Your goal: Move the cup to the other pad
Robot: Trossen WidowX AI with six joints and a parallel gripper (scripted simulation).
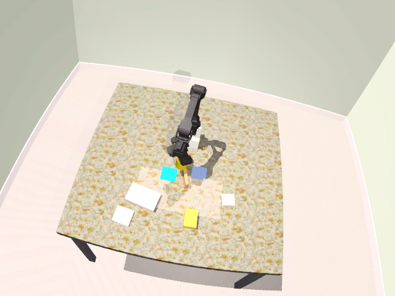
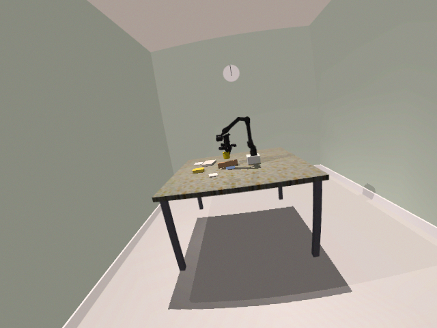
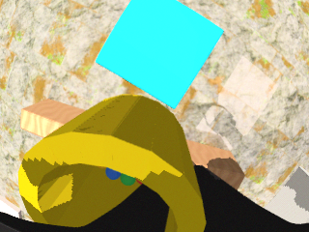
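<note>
Now: the cyan pad 12 cm below my gripper tip, 5 cm to the right of it and 5 cm ahead of it. From my gripper tip the other things lie so: yellow block 32 cm ahead, 14 cm to the left, 9 cm below; then wooden bar 9 cm below, 4 cm to the left, 2 cm ahead; then green marble 3 cm to the left, 2 cm below, 2 cm ahead.
</note>
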